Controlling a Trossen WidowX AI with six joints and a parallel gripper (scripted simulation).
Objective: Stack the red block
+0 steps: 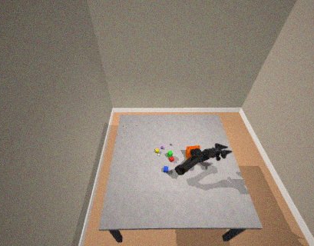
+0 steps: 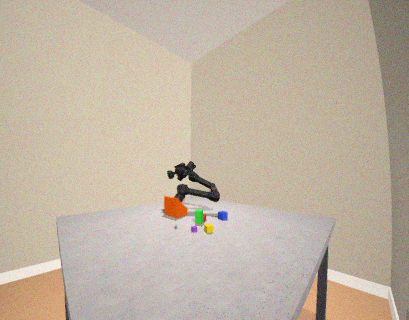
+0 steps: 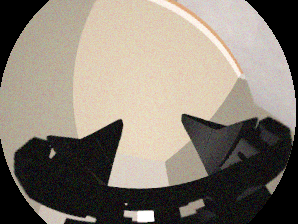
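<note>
Now: gripper tip 470 mm short of the red block, 300 mm above it and 140 mm to the left of it. Round my gripper tip: yellow block (610 mm ahead, 300 mm below, 250 mm to the right); blue block (550 mm ahead, 300 mm below, 20 mm to the right); purple block (550 mm ahead, 310 mm below, 300 mm to the right).
</note>
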